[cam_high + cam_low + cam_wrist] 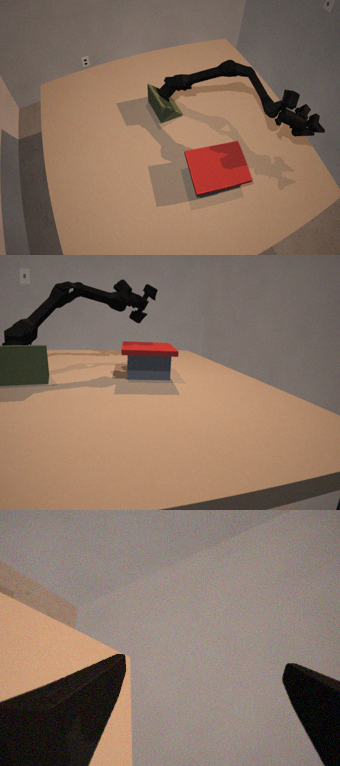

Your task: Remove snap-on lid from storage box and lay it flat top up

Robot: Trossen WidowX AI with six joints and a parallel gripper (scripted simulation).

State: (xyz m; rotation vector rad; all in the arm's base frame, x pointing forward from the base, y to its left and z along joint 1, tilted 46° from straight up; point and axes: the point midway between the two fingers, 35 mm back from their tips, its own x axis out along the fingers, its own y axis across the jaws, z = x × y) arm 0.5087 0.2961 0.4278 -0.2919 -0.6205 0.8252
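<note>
My gripper is now 4 cm past the red lid, 40 cm to the left of it and 16 cm above it. From my hand the other things lie so: blue storage box: 4 cm behind, 40 cm to the right, 21 cm below.
</note>
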